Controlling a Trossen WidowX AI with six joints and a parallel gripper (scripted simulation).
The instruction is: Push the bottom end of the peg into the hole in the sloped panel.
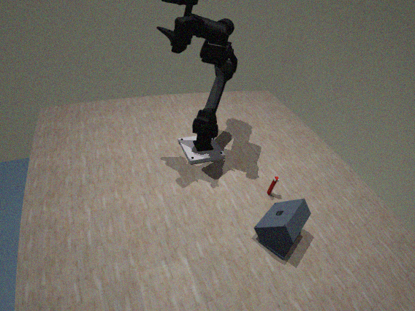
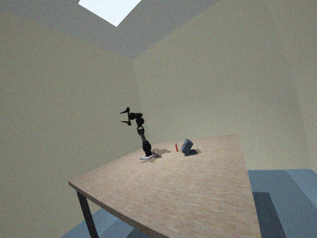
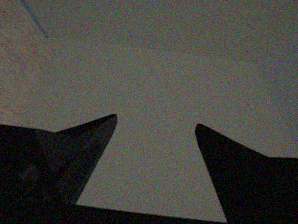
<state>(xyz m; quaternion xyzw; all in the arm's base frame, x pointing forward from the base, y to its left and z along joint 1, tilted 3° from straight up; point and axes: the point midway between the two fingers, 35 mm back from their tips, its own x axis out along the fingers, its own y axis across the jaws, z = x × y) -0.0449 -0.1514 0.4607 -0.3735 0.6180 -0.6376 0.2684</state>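
Now: the peg 350 mm ahead of my gripper tip, 350 mm to the left of it and 420 mm below it. The rest, counted from my gripper tip: sloped panel: 500 mm ahead, 290 mm to the left, 410 mm below.
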